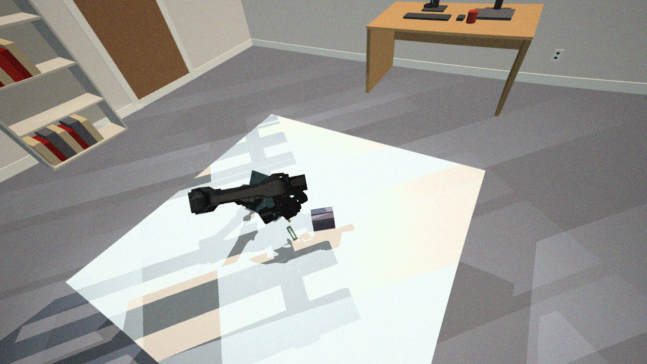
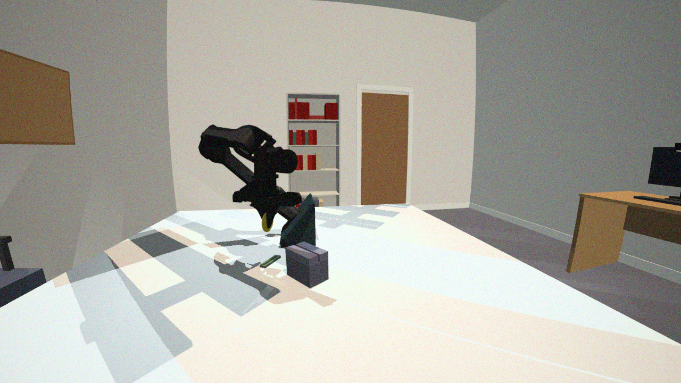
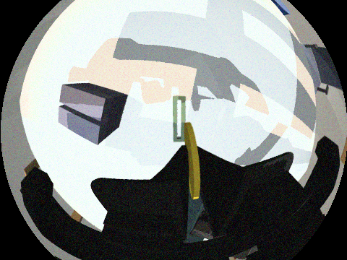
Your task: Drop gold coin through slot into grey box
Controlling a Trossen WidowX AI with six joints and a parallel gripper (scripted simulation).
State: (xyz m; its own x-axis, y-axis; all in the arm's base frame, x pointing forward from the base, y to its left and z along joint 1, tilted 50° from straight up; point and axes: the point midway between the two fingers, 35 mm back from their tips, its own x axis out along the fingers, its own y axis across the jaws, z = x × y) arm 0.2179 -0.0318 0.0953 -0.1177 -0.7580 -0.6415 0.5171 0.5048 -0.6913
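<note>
The gold coin is 2 cm above my gripper tip.
</note>
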